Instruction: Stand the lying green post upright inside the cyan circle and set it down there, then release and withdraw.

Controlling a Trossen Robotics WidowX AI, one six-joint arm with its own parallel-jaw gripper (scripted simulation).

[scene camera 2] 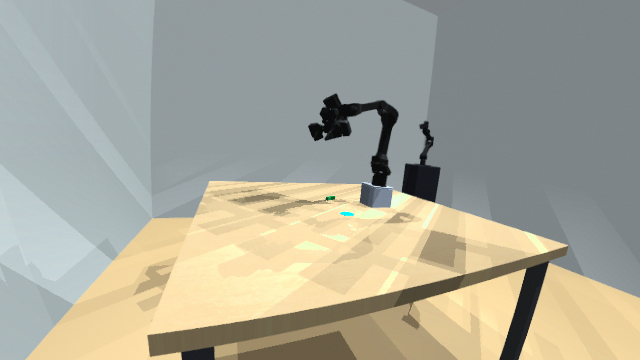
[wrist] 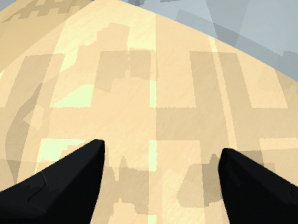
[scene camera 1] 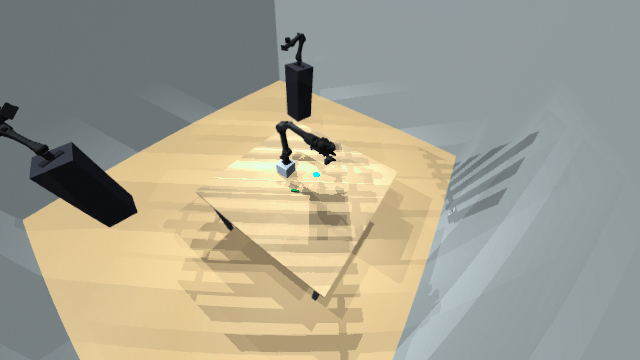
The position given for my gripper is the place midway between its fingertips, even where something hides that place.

Note:
In view: my gripper (scene camera 2: 319,139).
My gripper is seen too in the wrist view (wrist: 163,154).

